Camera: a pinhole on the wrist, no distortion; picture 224 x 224 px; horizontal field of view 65.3 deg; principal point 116.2 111.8 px. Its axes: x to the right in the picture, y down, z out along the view. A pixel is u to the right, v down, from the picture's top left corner.
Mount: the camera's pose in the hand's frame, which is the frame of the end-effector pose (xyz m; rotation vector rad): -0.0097 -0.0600 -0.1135 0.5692 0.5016 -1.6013
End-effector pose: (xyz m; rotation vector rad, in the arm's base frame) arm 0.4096 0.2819 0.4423 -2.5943 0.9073 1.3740
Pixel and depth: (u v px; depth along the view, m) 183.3 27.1 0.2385
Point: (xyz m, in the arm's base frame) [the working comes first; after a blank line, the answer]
In the camera's frame: 0.0916 -0.1156 0.2385

0.4771 0.5761 0.4938
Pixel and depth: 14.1 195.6 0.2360
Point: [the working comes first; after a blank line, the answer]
In the camera's frame: -0.1379 0.1131 0.2360

0.3939 0.3793 0.2502
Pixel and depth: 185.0 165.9 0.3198
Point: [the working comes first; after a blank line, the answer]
In the camera's frame: 0.1259 0.0990 0.3198

0.5851 0.5762 0.2884
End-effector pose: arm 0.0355 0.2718 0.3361 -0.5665 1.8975 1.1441
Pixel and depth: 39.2 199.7 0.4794
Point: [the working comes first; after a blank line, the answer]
In the camera's frame: -0.2112 0.2411 0.4794

0.2409 0.5186 -0.0453
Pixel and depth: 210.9 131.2 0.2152
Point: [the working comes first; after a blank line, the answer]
In the camera's frame: 0.1166 0.0239 0.2152

0.2392 0.1166 0.2053
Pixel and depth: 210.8 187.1 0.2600
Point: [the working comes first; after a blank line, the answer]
In the camera's frame: 0.1407 0.1120 0.2600

0.2420 0.1107 0.1038
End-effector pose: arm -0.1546 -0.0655 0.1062 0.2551 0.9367 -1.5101
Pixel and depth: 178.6 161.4 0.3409
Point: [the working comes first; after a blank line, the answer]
In the camera's frame: 0.1217 0.0967 0.3409

-0.4800 -0.1977 0.2708
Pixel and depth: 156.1 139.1 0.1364
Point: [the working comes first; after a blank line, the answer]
In the camera's frame: 0.0311 0.0213 0.1364

-0.3200 -0.0661 0.1577
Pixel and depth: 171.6 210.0 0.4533
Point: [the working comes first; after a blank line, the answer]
In the camera's frame: 0.1437 0.2547 0.4533

-0.5760 -0.3674 0.2636
